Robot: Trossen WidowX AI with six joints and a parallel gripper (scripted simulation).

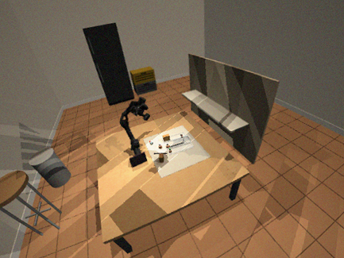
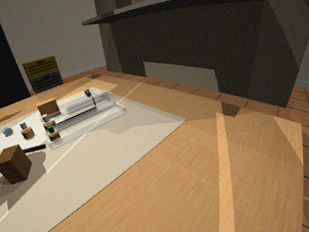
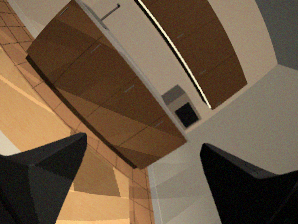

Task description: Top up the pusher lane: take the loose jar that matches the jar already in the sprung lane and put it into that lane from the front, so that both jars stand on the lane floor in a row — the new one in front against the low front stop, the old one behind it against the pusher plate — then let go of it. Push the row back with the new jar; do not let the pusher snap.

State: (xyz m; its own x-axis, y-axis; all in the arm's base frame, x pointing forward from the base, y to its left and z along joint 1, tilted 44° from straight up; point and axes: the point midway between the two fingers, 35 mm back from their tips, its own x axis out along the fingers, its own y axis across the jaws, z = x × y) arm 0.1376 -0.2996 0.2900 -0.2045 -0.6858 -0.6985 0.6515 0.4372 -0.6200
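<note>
Right now the pale mat is 27 cm ahead of my gripper tip, 2 cm to the left of it and 50 cm below it. From my gripper tip the other things lie so: pusher plate 32 cm ahead, 6 cm to the left, 45 cm below; thin black stick 10 cm ahead, 1 cm to the left, 49 cm below.
</note>
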